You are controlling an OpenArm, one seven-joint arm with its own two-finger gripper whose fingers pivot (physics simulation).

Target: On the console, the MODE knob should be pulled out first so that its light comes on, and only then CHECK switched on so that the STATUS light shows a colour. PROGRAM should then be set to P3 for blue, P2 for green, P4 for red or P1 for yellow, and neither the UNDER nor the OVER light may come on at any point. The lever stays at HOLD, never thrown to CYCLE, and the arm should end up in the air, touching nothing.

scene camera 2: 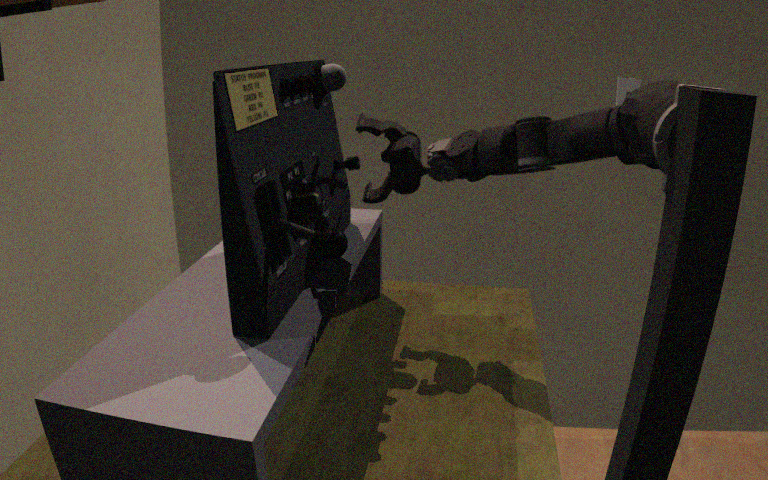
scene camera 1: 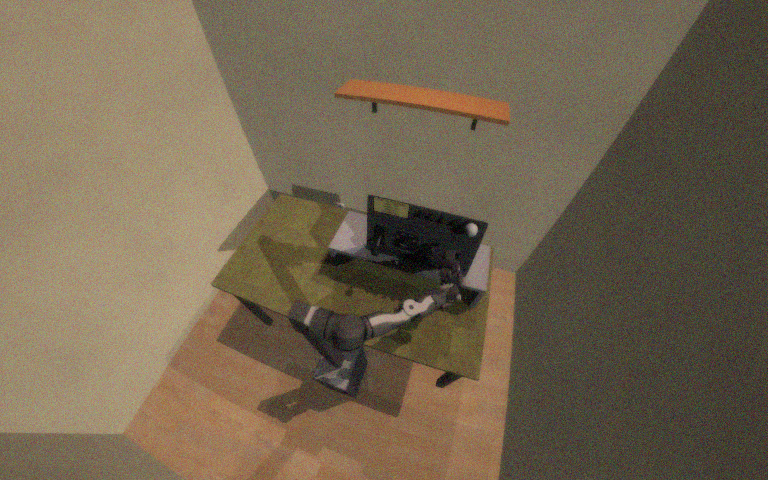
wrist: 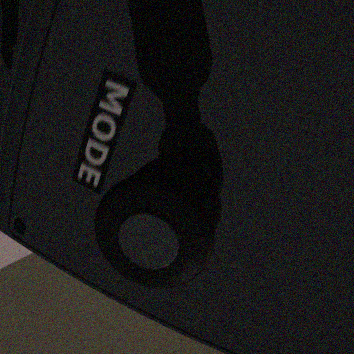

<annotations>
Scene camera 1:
dark console: 428,229
dark post: 299,310
ledge: 351,238
</annotations>
